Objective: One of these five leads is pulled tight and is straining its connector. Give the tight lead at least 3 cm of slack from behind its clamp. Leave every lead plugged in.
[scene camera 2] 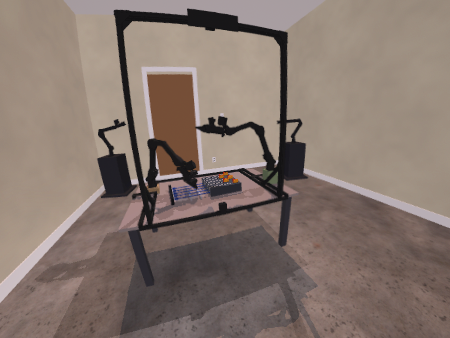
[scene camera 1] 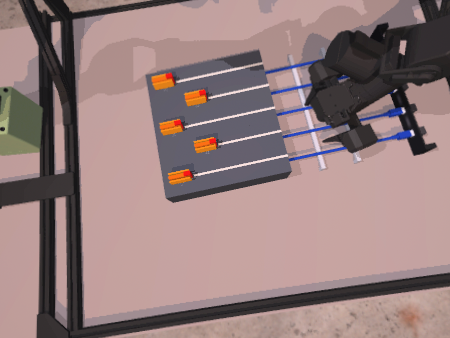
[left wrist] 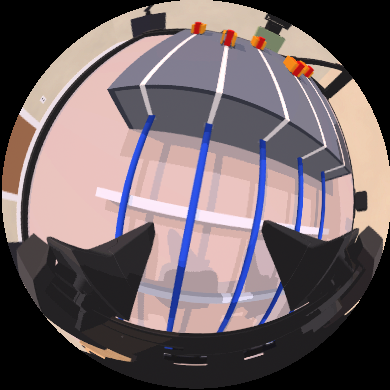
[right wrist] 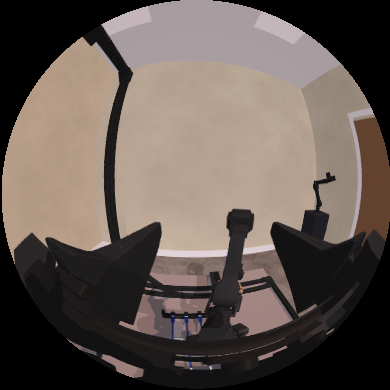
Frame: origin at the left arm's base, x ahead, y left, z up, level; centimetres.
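Seen in the pictures: left gripper, fingertip midpoint: (scene camera 2: 195, 188) (scene camera 1: 314, 123) (left wrist: 209, 227); right gripper, fingertip midpoint: (scene camera 2: 195, 127) (right wrist: 219, 229); left arm's base, link origin: (scene camera 2: 152, 186); right arm's base, link origin: (scene camera 2: 270, 169).
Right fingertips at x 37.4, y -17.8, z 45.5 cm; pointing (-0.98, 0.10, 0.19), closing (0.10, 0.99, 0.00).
Offsets run from my right fingertips to a thing's top centre. "*": to the spot under its first point.
Five blue leads run from a grey block (scene camera 1: 235, 120) (left wrist: 165, 107) across two pale bars toward a black connector bar {* dz -47.7, dx -22.5, dy +14.3 cm} (scene camera 1: 417, 140). Two blue plugs (scene camera 1: 396, 112) (scene camera 1: 405, 135) sit at that bar in scene camera 1; the arm hides the others there. Several orange clamps with red parts, one of them this clamp {* dz -42.1, dx +20.1, dy +8.2 cm} (scene camera 1: 205, 145) (left wrist: 229, 38), sit on the block. Which lead is tight I cannot tell. My left gripper (scene camera 1: 316, 122) (scene camera 2: 195, 186) (left wrist: 209, 227) is open above the leads; the second lead {* dz -48.0, dx -4.1, dy +7.5 cm} (left wrist: 187, 230) and third lead {* dz -48.0, dx -2.9, dy +2.4 cm} (left wrist: 255, 225) from the left show between its fingers. My right gripper (scene camera 2: 197, 128) is open, high above the table.
The first pale bar {* dz -48.6, dx -2.8, dy +3.1 cm} (scene camera 1: 307, 112) (left wrist: 220, 218) crosses beneath the leads near the block; the second pale bar {* dz -48.6, dx -10.0, dy +2.9 cm} (left wrist: 225, 298) lies nearer the connectors. A green box (scene camera 1: 22, 122) stands at the far left in scene camera 1. A black frame (scene camera 1: 75, 210) (scene camera 2: 284, 115) surrounds the table.
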